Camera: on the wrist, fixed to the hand. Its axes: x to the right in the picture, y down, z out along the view.
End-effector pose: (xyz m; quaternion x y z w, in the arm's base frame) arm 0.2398 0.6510 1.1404 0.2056 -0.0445 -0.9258 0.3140
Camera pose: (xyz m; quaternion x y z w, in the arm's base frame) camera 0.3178 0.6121 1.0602 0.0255 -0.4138 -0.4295 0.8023
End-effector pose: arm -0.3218 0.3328 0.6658 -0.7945 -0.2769 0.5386 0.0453
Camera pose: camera -0.2094 0.3051 0.6909 0.6315 -0.4676 -0.5775 0.2216
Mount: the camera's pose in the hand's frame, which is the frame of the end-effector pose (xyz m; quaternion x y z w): -0.0044 0.0580 -0.1032 0.2071 -0.1589 0.6918 0.6732
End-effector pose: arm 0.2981 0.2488 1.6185 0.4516 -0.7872 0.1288 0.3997
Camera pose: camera 0.3050 0.3421 1.6912 0.1373 0.8792 -0.4545 0.0386
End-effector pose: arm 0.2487 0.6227 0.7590 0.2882 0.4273 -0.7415 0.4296
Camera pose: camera 0.3082 0.7000 0.6917 0.4608 -0.1335 -0.3363 0.8104
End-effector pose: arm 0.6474 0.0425 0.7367 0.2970 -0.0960 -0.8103 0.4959
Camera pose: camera 0.7517 0.0322 0.6814 0.1075 -0.5167 -0.2298 0.8177
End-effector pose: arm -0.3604 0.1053 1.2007 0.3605 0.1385 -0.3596 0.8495
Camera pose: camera -0.3198 0.2090 1.1602 0.4573 -0.3656 0.2596 0.7680
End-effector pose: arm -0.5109 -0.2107 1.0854 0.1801 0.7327 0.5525 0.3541
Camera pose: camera -0.5894 -0.2652 1.1555 -0.7893 -0.4268 -0.4366 0.0647
